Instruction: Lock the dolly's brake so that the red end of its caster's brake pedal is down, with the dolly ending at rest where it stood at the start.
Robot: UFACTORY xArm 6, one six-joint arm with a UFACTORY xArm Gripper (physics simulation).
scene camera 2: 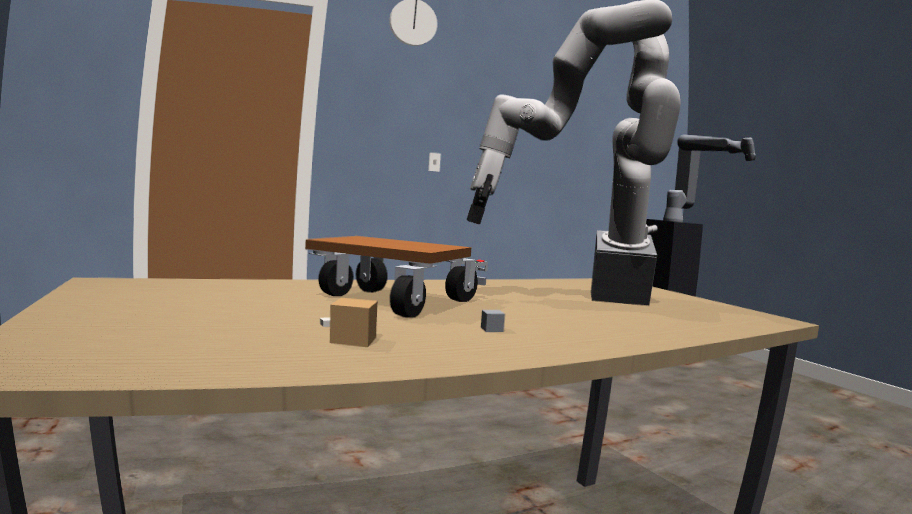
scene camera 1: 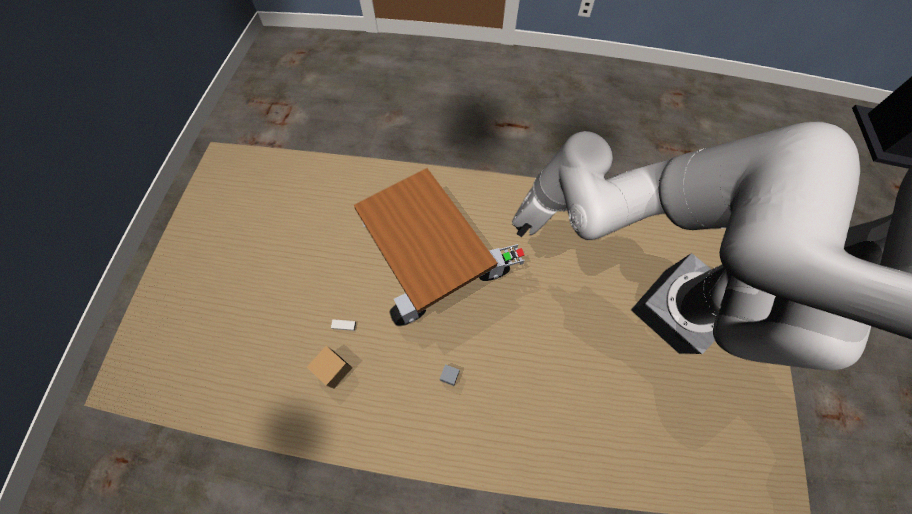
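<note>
The dolly has a reddish-brown wooden deck and stands on black-wheeled casters. The caster with the brake is at the deck's corner nearest the robot base. Its pedal has a green end near the deck and a red end farther out. In the scene camera 2 view the red end shows at the top of the pedal, above a grey part; the green end cannot be made out there. My gripper is shut and empty, in the air above the pedal's height, apart from the dolly.
An orange-brown block, a small white block and a small grey cube lie on the wooden table. The robot's base block stands to the right of the dolly.
</note>
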